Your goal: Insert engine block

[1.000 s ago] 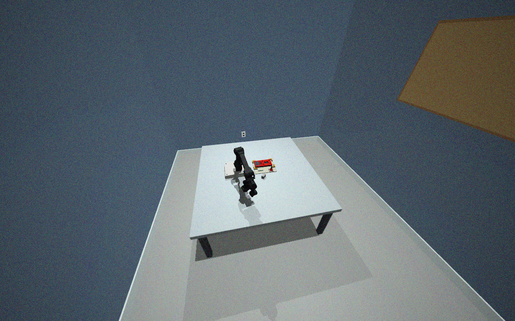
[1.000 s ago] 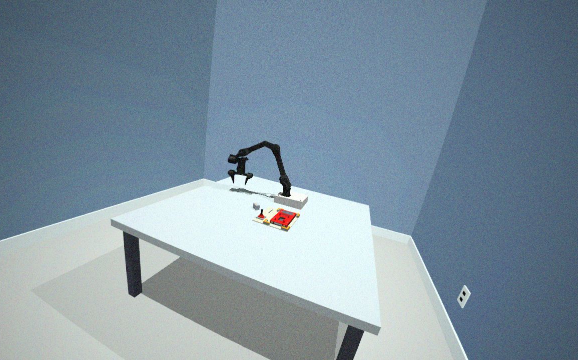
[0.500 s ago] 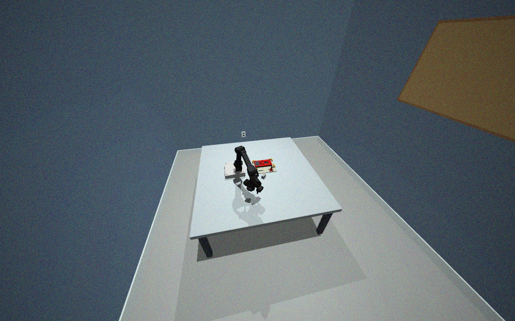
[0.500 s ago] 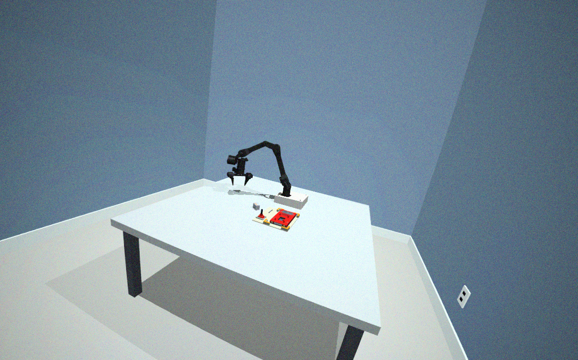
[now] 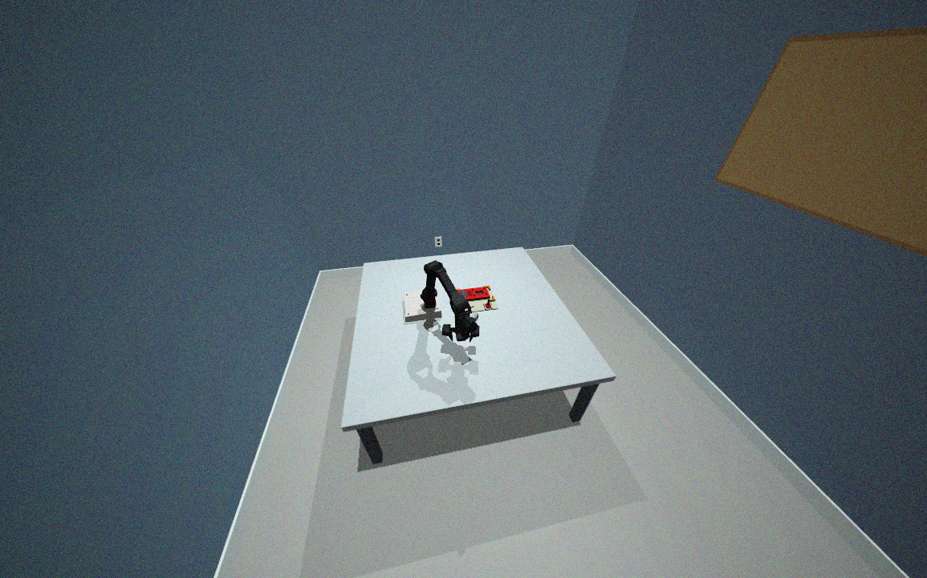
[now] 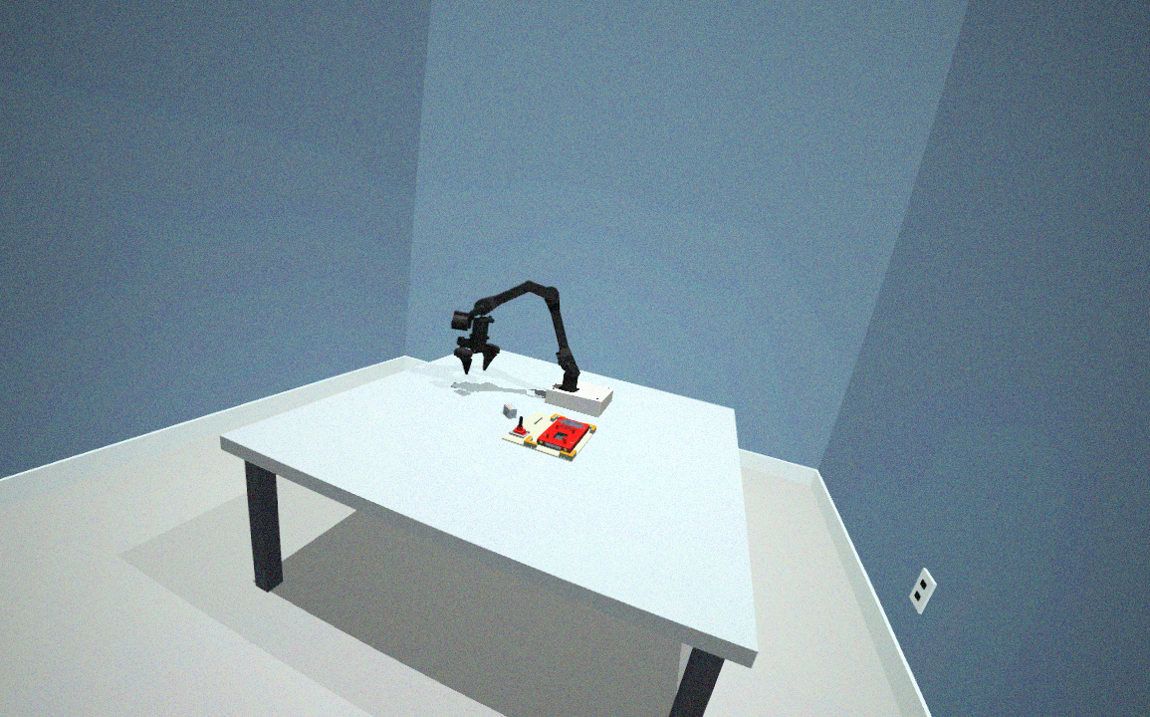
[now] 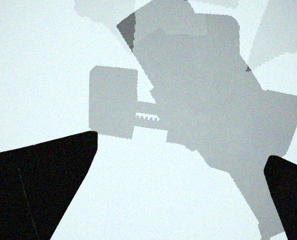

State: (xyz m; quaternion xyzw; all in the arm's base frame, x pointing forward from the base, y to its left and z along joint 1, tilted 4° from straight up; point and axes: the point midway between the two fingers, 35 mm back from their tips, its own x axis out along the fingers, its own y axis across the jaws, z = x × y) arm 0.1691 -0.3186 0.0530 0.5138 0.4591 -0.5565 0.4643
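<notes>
My gripper tip is now 10 cm short of the engine block, 23 cm to the right of it and 6 cm above it.
</notes>
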